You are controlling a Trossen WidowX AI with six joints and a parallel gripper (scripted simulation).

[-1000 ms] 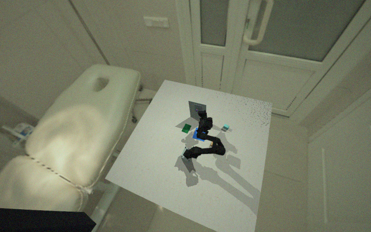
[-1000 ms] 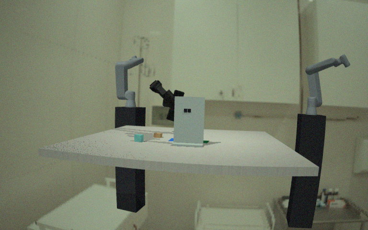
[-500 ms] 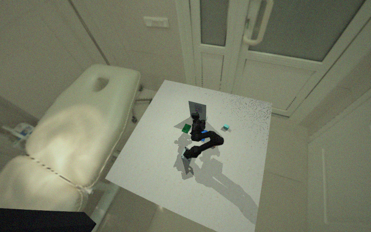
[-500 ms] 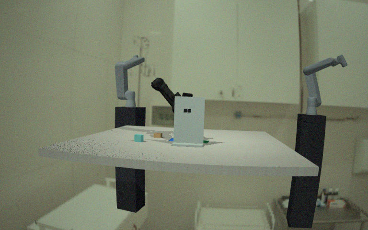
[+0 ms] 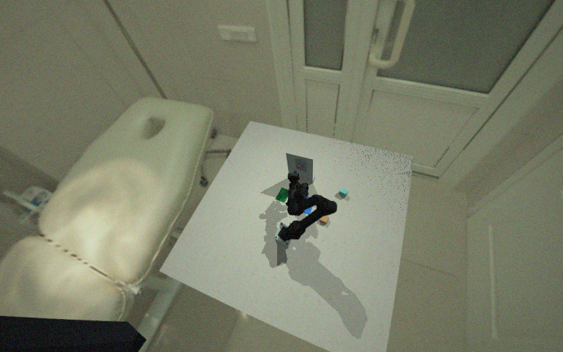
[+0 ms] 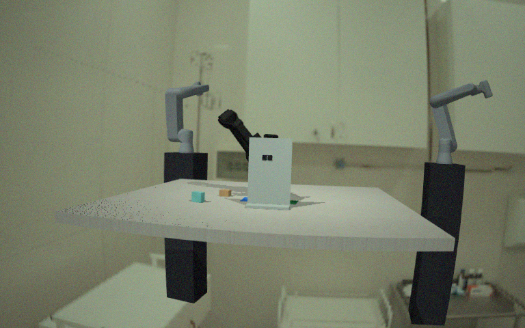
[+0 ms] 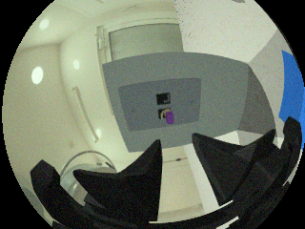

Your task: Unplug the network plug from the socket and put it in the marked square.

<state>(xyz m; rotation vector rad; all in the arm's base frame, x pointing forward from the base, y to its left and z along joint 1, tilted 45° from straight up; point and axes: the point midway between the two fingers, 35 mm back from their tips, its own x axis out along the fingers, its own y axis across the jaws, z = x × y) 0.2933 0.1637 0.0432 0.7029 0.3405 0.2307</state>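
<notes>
My gripper tip is now 50 mm short of the network plug and 10 mm to the right of it. From my gripper tip the other things lie so: blue square: 190 mm below, 90 mm to the right, 90 mm behind; then grey panel: 80 mm ahead, 70 mm below, 10 mm to the left.
</notes>
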